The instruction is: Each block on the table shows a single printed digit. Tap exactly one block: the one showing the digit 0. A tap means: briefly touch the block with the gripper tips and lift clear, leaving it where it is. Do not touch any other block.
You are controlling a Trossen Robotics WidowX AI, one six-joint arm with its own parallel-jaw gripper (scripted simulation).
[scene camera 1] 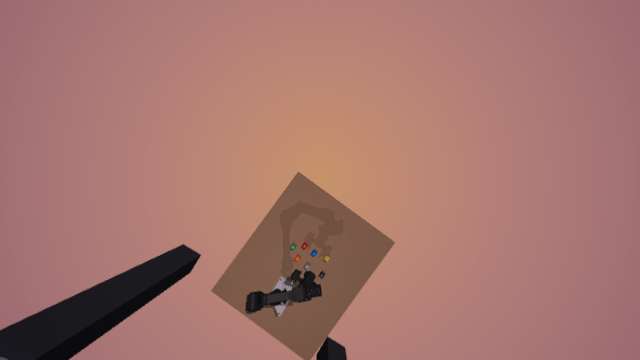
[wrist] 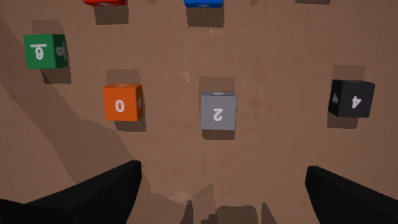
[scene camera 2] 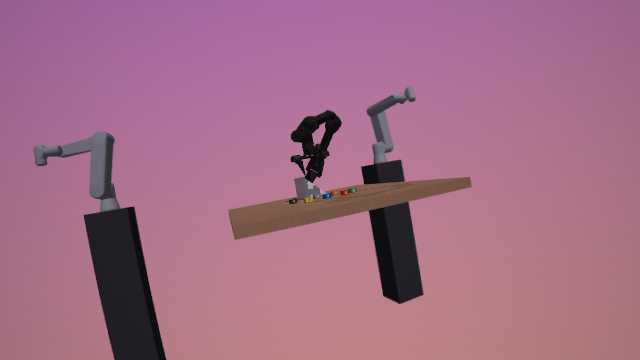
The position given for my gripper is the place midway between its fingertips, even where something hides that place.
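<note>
Open and holding nothing, that is how my gripper (wrist: 223,172) is. I see a grey block (wrist: 218,109) and a green block (wrist: 45,51). There is an orange block showing 0 (wrist: 122,102) as well, and I can also see a black block showing 4 (wrist: 349,98).
</note>
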